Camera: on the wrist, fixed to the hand. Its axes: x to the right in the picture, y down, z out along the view.
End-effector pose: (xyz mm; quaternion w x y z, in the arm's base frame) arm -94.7 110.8 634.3 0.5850 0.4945 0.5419 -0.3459
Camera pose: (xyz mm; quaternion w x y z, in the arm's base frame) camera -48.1 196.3 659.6 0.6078 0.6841 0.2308 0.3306
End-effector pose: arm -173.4 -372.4 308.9 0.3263 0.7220 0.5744 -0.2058
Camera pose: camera -110.6 -335.9 378.6 0.3626 0.8783 0.0279 0.3105
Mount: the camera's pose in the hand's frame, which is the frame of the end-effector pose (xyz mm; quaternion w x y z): -5.4 72.2 -69.9 0.7045 -0.1593 0.2058 0.6602
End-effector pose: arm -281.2 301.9 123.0 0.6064 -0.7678 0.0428 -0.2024
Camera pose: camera -298.5 220.9 65.9 0.4297 -0.5676 0.6941 0.1066
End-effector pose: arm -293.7 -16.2 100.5 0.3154 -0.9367 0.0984 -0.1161
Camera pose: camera -326.4 -111.0 109.5 0.1294 -0.6213 0.7712 -0.0507
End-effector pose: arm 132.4 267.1 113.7 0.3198 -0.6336 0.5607 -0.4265
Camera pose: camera 37.9 265.5 79.1 0.2906 -0.0394 0.9471 -0.1304
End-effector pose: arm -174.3 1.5 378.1 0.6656 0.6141 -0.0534 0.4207
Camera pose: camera -254.1 51.3 413.9 0.3000 0.2048 -0.3731 0.8537
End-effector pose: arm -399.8 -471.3 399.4 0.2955 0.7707 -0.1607 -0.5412
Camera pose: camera -331.6 -504.4 465.6 0.7213 0.5012 -0.4750 -0.0532
